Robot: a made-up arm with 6 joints.
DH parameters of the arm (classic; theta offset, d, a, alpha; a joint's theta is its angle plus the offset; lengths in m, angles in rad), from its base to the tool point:
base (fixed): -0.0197 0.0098 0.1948 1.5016
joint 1: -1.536 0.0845 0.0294 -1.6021
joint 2: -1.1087 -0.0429 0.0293 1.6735
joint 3: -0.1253 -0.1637 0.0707 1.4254
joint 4: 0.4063 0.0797 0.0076 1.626
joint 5: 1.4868 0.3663 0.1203 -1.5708
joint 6: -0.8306 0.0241 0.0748 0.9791
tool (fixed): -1.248 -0.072 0 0
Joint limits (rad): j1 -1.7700..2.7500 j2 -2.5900..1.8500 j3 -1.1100..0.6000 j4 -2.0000..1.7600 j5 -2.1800..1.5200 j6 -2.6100..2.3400
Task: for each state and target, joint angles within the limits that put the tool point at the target. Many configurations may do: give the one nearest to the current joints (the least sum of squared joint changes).
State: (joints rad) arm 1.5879 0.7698 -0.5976 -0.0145 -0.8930 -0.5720
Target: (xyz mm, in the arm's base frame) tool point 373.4 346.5 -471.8
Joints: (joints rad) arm 1.4988 0.9583 -0.8255 -0.0341 -0.8454 -0.3513
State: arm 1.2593 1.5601 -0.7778 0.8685 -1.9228 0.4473
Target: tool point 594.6 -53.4 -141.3
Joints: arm 1.5986 1.4339 -0.4752 1.3720 -1.9639 0.5922
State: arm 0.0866 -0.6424 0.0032 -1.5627 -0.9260 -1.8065
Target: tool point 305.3 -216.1 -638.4
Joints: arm 0.3561 -0.5675 0.0508 -0.8170 -0.9316 -1.4293
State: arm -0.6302 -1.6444 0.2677 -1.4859 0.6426 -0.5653
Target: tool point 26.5 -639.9 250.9
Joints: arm -0.9301 -2.2795 0.1996 -0.7942 0.5797 -0.8333
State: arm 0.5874 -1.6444 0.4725 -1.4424 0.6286 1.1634
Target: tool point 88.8 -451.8 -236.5
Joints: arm 0.7736 -1.8209 0.4968 -1.0811 0.5424 1.3809
